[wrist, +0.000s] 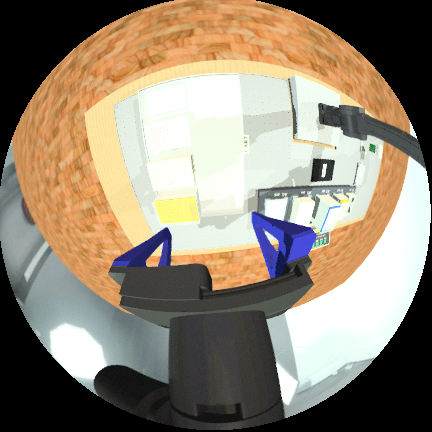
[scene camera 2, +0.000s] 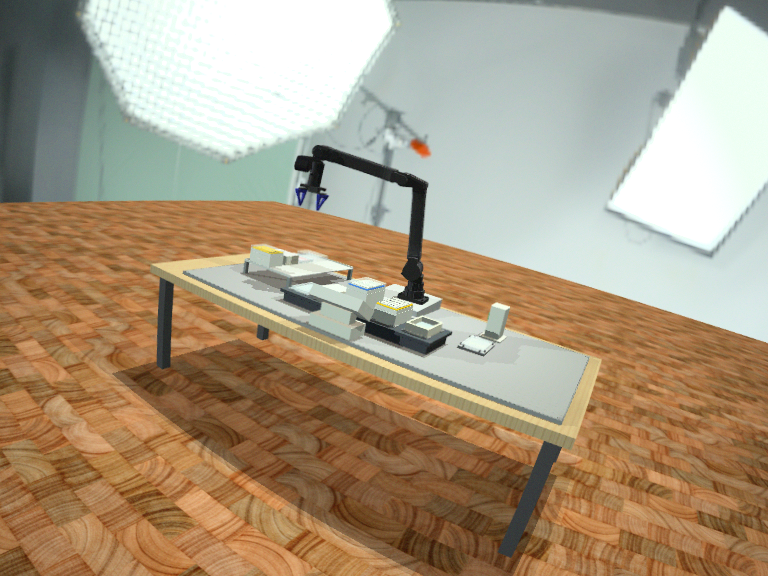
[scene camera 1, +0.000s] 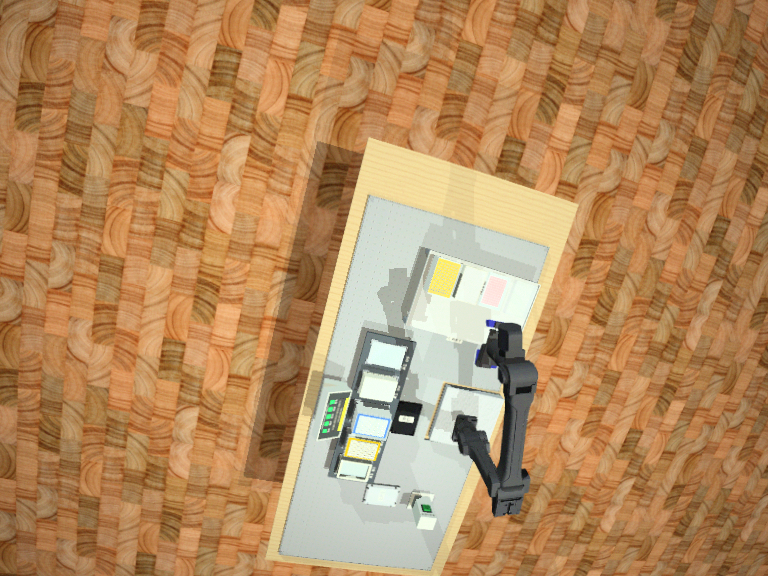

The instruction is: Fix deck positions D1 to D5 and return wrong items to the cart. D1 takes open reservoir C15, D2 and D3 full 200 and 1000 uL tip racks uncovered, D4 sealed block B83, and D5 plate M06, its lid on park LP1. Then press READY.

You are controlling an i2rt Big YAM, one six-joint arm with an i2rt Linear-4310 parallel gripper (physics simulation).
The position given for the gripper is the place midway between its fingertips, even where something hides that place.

Observation:
The gripper (scene camera 1: pixel 483 335) is open and holds nothing. Also in view: a white device with green button (scene camera 2: pixel 497 318) and a white cart shelf (scene camera 1: pixel 454 318).
The gripper shows as well in the wrist view (wrist: pixel 209 223). The white cart shelf shows as well in the wrist view (wrist: pixel 214 111) and in scene camera 2 (scene camera 2: pixel 297 270).

